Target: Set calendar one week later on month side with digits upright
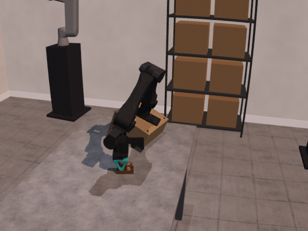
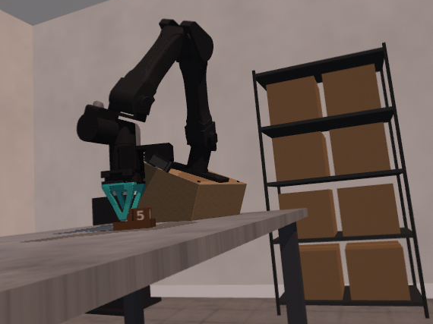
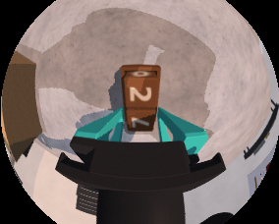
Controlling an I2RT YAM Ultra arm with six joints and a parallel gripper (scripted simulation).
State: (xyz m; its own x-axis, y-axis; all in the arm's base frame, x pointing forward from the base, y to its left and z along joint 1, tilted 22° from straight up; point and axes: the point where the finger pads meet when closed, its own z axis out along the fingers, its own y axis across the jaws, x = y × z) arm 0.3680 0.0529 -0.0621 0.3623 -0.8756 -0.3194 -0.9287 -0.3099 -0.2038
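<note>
Right now the brown cube is right at my hand. Round my hand: brown calendar tray 1 cm behind, 2 cm to the left, 2 cm below.
</note>
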